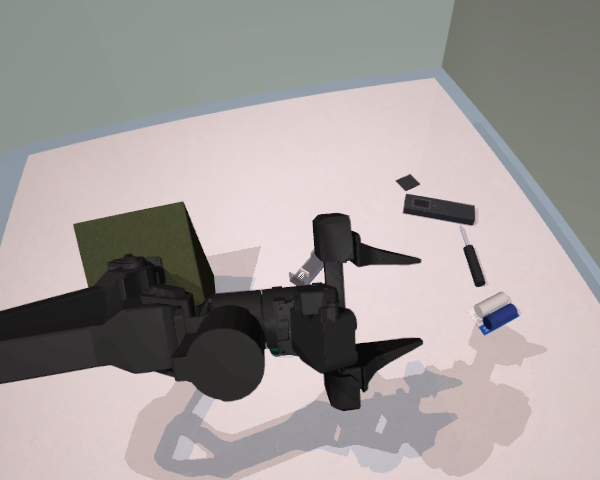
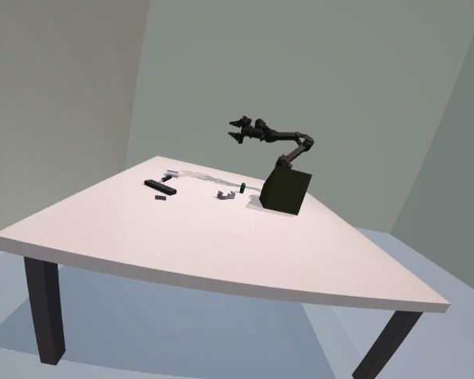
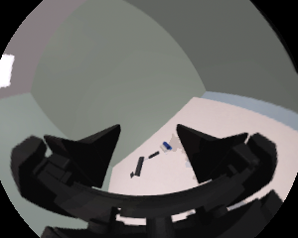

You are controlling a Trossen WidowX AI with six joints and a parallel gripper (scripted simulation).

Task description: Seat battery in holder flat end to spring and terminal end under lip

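Right now the green battery is 170 mm behind my gripper tip, 110 mm to the left of it and 320 mm below it. Round my gripper tip: black remote: 230 mm ahead, 380 mm to the left, 330 mm below; screwdriver: 260 mm ahead, 260 mm to the left, 340 mm below; blister card: 260 mm ahead, 120 mm to the left, 340 mm below.
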